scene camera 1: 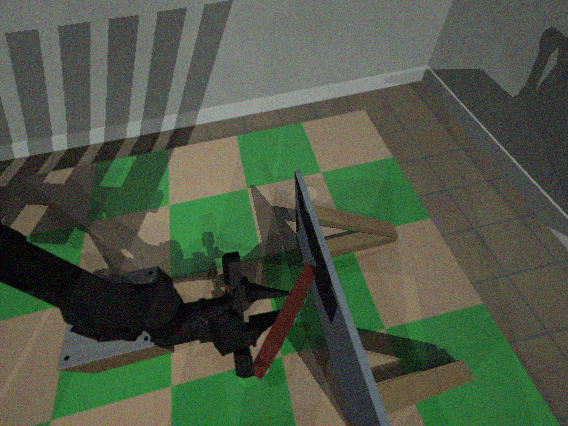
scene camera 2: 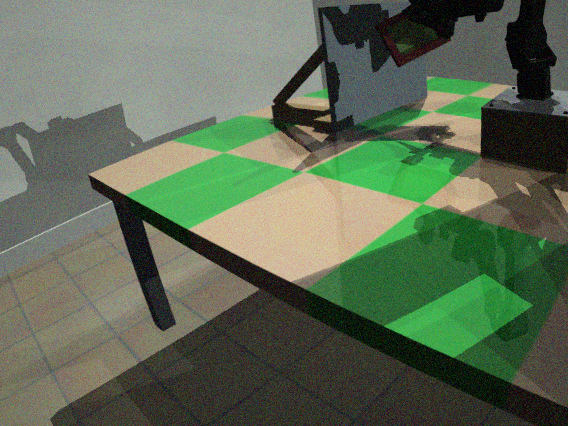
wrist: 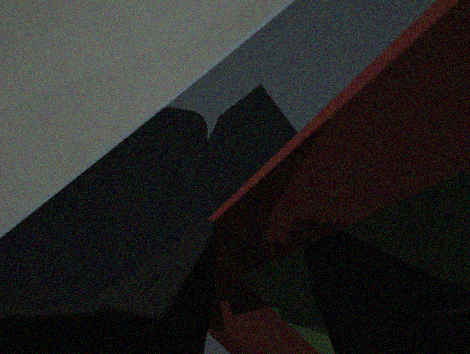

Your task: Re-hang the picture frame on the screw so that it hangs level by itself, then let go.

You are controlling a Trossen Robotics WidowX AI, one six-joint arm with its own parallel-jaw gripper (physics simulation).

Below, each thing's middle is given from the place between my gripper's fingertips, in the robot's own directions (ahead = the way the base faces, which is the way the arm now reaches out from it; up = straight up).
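Labels:
There's a red picture frame [scene camera 1: 279, 330] here, and my hand is 10 mm past it, 10 mm to the left of it and 50 mm above it. The wooden stand [scene camera 1: 358, 241] is 40 mm to the left of my hand, 210 mm ahead of it and 150 mm below it.

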